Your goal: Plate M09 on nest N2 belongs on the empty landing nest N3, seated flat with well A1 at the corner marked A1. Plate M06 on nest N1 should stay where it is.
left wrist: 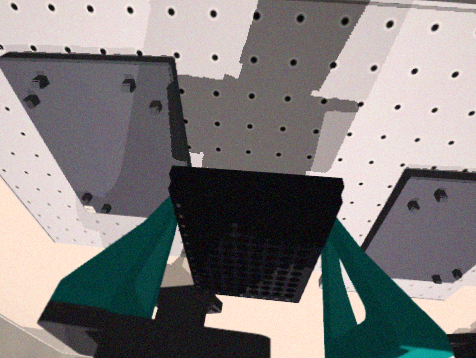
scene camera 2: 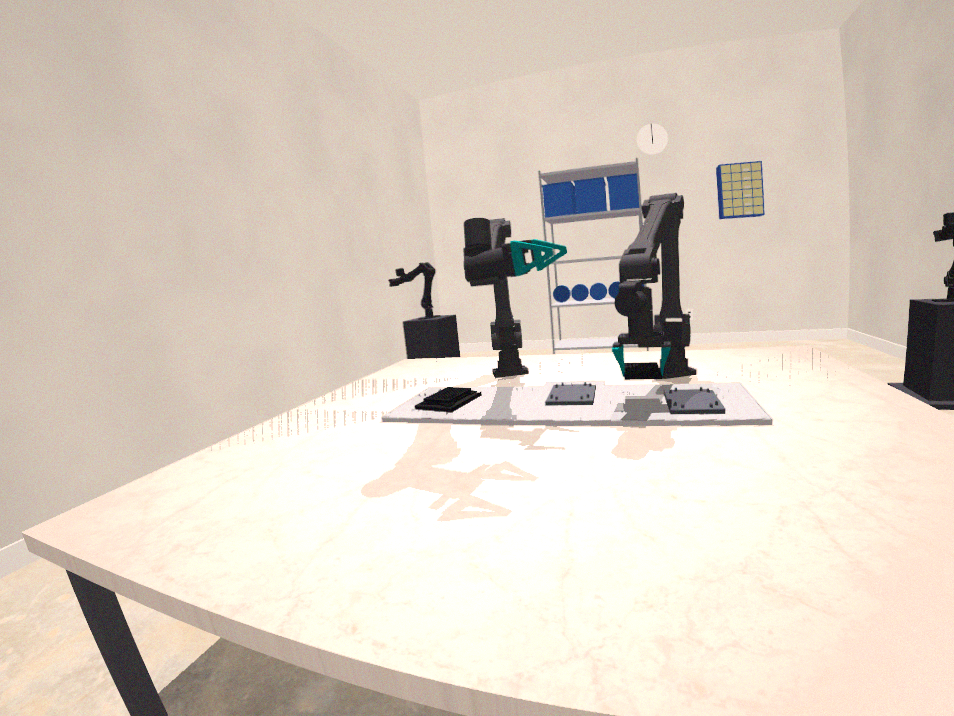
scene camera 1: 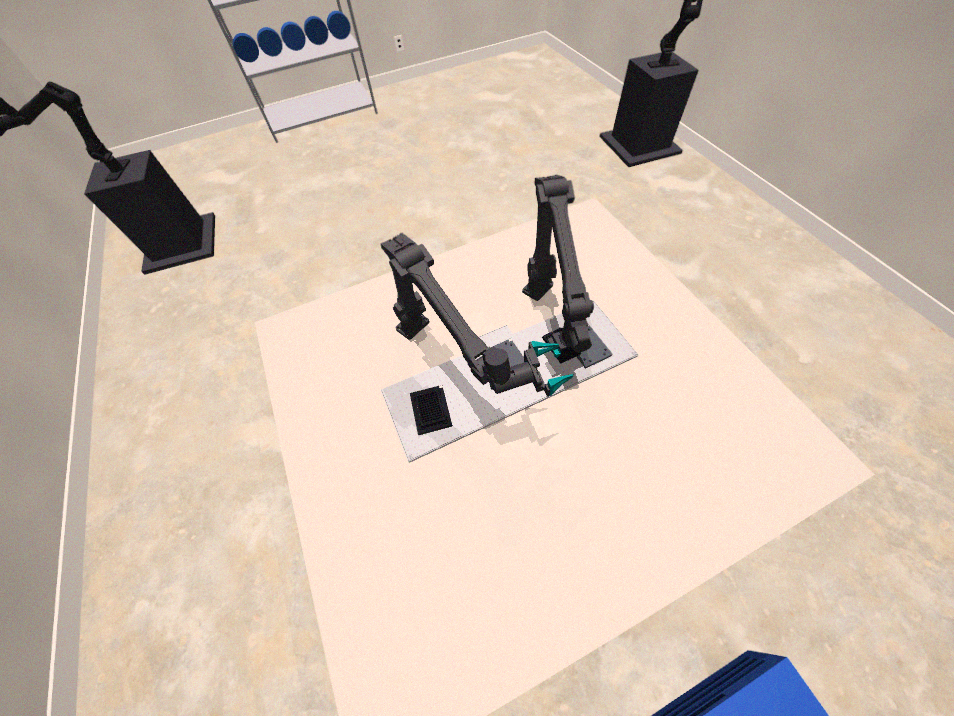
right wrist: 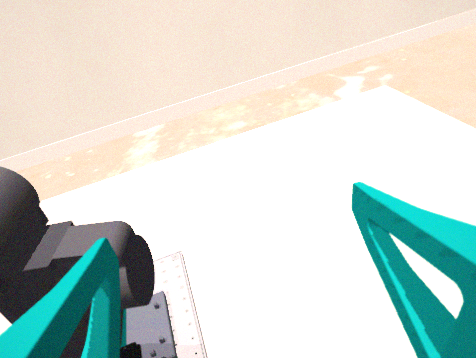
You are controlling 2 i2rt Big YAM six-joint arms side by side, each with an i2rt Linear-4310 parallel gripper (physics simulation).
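Note:
My left gripper (scene camera 2: 643,373) (left wrist: 253,208) is shut on a black well plate (scene camera 2: 643,369) (left wrist: 250,195), held above the board between the middle nest (scene camera 2: 571,394) (left wrist: 430,230) and the right-end nest (scene camera 1: 594,352) (scene camera 2: 695,401) (left wrist: 100,135). Both grey nests are empty. No plate label or A1 mark is legible. Another black plate (scene camera 1: 430,410) (scene camera 2: 448,397) sits at the left end of the board in both scene views, hiding its nest. My right gripper (scene camera 1: 567,363) (right wrist: 233,221) is open and empty, raised above the board, left of the left gripper in scene camera 2.
The white perforated board (scene camera 1: 616,335) (scene camera 2: 743,396) (left wrist: 425,95) lies on the pale table (scene camera 1: 539,554) (scene camera 2: 539,554). The right forearm crosses above the board's middle in scene camera 1, and the two wrists are close together there. A shelf rack (scene camera 2: 589,219) stands behind the table.

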